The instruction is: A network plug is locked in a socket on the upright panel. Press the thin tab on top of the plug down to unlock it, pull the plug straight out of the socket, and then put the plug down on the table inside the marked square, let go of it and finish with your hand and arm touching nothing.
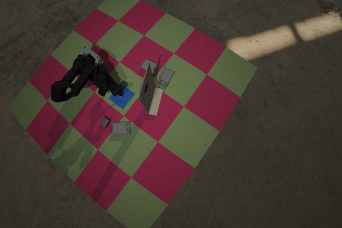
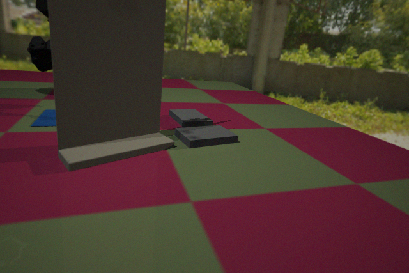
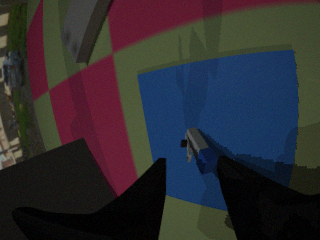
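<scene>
My gripper tip is 10 mm short of the plug and 10 mm above it. Also, from my gripper tip: panel 170 mm ahead, 100 mm to the left, 130 mm above; blue marked square 30 mm below.
</scene>
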